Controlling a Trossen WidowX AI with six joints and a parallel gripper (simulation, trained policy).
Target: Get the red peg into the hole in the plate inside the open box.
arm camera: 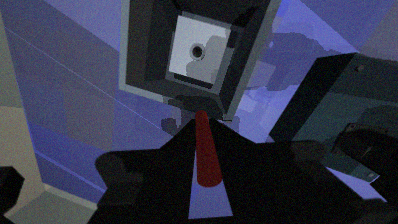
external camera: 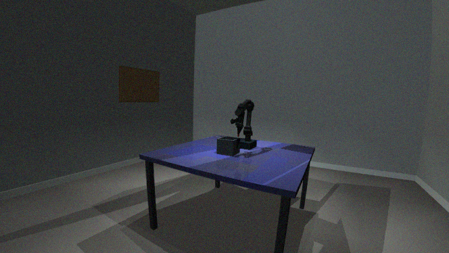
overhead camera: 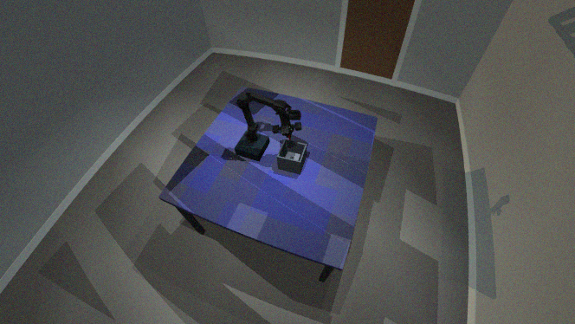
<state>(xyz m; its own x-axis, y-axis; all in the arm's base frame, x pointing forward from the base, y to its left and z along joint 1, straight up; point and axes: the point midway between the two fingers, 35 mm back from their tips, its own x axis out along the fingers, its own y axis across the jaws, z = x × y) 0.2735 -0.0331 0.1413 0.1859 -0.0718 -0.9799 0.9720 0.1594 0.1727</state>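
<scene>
My gripper tip is 130 mm above the pale plate, 80 mm to the left of it and 30 mm short of it. From my gripper tip the other things lie so: red peg 20 mm above.
</scene>
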